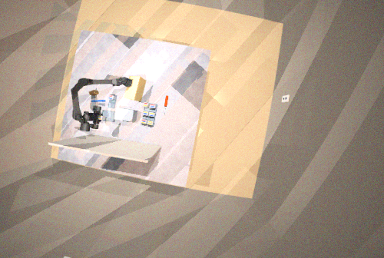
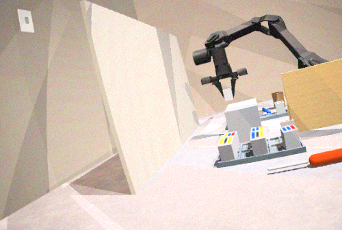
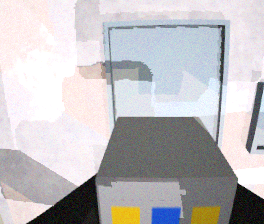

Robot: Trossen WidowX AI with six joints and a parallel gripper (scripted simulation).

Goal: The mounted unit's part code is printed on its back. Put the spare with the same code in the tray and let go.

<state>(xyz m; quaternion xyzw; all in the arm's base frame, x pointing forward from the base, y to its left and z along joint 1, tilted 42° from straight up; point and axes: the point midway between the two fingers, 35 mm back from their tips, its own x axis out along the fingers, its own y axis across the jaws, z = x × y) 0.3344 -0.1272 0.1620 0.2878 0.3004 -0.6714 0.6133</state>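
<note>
The pale blue tray is 1 cm behind my gripper tip and 11 cm below it. Round my gripper tip: tall pale panel 20 cm ahead, 19 cm to the left, 11 cm above; grey mounted unit 5 cm behind, 20 cm to the left, 6 cm below.
</note>
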